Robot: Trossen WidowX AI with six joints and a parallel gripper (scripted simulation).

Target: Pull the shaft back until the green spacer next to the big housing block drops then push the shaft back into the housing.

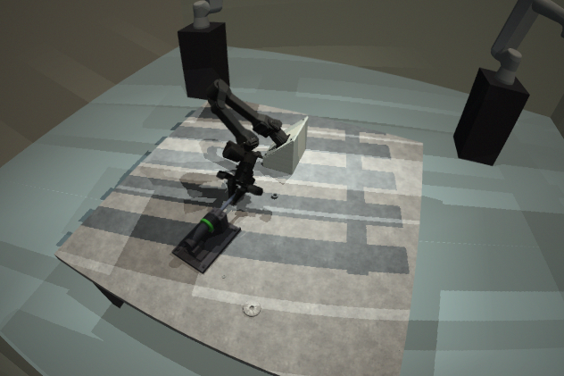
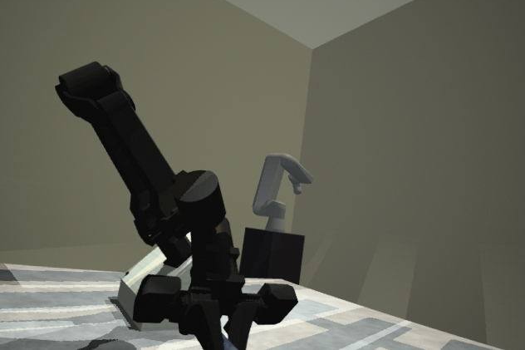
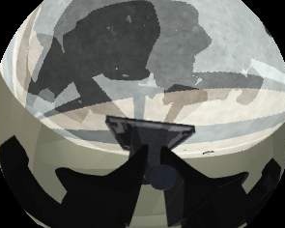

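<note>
My gripper tip is now 6 cm short of the blue-grey shaft, 2 cm below it and 1 cm to the left of it. The rest, counted from my gripper tip: green spacer: 14 cm ahead, 3 cm to the right, 2 cm above.
</note>
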